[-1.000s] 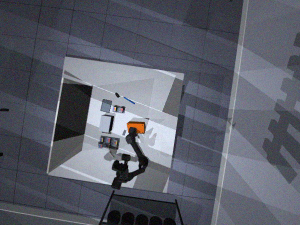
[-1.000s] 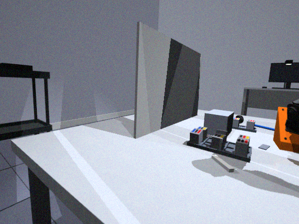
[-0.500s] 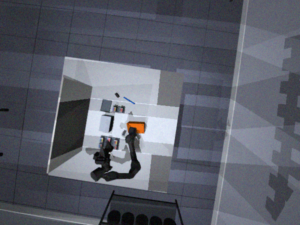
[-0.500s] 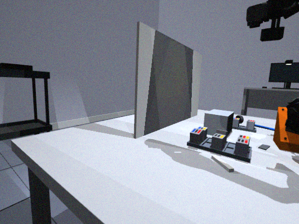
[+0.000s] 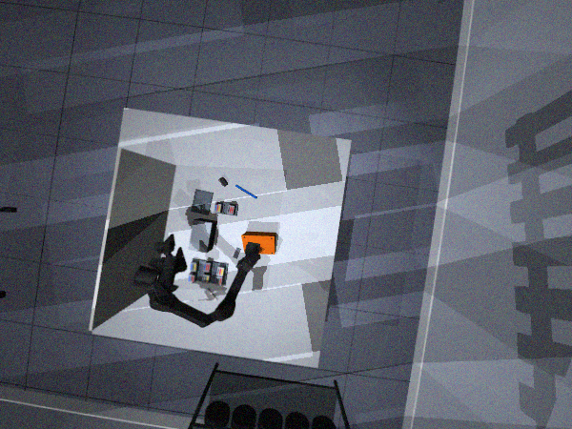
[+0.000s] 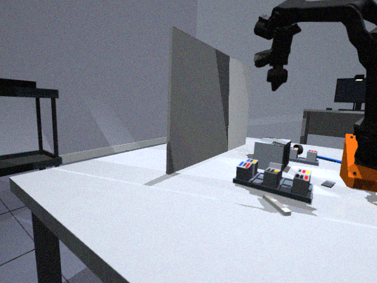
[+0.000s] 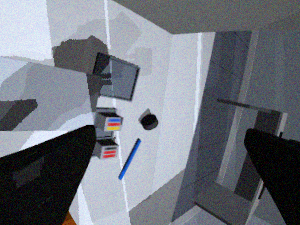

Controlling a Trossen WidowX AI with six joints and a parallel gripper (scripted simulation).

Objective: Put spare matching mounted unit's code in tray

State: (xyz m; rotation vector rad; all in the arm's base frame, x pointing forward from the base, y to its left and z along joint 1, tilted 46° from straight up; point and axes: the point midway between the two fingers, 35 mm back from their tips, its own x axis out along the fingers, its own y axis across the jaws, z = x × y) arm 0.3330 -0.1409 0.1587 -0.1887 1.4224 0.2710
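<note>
Now: gripper tip 8 cm past the dark grey spare block, 18 cm to the right of it and 27 cm above it. Round my gripper tip: grey tray 3 cm ahead, 16 cm to the right, 32 cm below; grey mounted unit 2 cm behind, 2 cm to the left, 27 cm below; tall grey panel 21 cm ahead, 2 cm to the left, 10 cm below.
</note>
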